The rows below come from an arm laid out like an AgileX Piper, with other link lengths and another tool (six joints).
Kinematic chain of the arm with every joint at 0, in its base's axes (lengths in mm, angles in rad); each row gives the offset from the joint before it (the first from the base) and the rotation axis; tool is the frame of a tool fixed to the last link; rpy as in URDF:
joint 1: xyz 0 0 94.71 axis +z
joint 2: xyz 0 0 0 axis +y
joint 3: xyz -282.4 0 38.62 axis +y
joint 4: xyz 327.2 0 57.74 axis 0.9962 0 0.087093
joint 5: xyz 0 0 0 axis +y
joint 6: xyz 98.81 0 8.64 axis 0.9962 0 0.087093
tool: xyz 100.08 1 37.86 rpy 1.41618 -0.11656 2.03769
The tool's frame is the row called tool.
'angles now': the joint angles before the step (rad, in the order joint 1, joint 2, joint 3, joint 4, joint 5, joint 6). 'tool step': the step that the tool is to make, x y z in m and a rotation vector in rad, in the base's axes. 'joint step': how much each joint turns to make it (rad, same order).
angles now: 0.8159, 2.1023, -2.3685, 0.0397, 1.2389, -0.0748
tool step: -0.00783, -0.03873, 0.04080, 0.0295, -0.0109, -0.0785
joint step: -0.0240, -0.1273, 0.0743, -0.0271, 0.0228, 0.0589
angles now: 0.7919, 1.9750, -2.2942, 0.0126, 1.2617, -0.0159
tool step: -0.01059, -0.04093, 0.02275, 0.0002, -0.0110, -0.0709
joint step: -0.0229, -0.1396, 0.1276, -0.0392, 0.0043, 0.0429
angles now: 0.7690, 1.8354, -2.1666, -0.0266, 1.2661, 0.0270
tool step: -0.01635, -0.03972, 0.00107, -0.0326, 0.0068, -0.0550
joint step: -0.0170, -0.1465, 0.1748, -0.0410, 0.0004, 0.0289
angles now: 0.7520, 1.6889, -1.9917, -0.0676, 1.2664, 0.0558
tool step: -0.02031, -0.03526, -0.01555, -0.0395, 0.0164, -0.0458
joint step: -0.0079, -0.1468, 0.2056, -0.0400, -0.0172, 0.0324
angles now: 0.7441, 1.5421, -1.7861, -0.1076, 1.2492, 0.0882
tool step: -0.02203, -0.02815, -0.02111, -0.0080, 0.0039, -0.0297
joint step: -0.0034, -0.1477, 0.2171, -0.0222, -0.0579, 0.0333
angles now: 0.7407, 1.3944, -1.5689, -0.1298, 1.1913, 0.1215
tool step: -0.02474, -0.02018, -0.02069, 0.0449, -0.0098, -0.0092
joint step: -0.0022, -0.1542, 0.2188, 0.0127, -0.0997, 0.0278
